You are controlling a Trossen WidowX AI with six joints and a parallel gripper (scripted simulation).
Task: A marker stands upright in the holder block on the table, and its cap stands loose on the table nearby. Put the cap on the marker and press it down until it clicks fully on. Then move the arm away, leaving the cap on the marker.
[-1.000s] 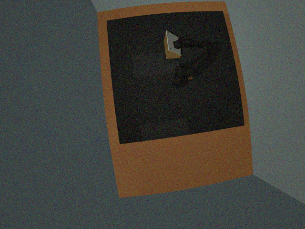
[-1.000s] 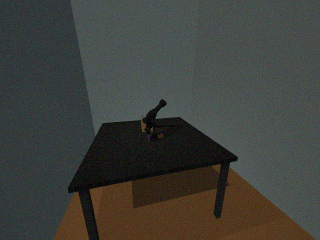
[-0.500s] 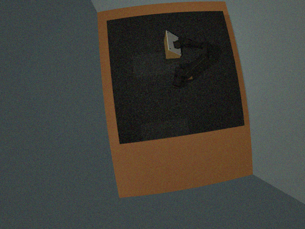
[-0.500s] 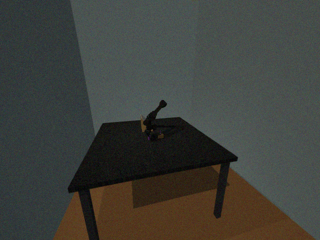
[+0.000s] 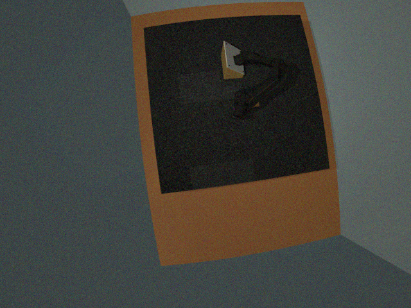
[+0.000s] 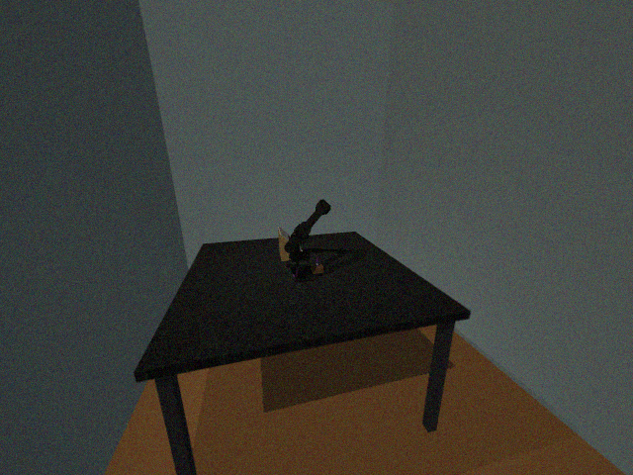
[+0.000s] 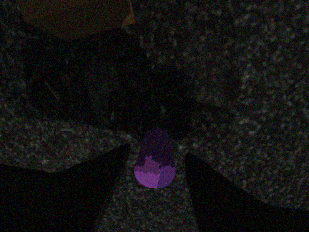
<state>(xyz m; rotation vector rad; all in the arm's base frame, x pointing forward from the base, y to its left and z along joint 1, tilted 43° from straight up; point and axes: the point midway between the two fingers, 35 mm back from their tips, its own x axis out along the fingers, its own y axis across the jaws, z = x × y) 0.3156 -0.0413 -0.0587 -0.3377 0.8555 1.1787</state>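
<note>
The purple cap lies right at my gripper tip. From my gripper tip the other things lie so: holder block 140 mm to the left, 20 mm behind, 10 mm below.
</note>
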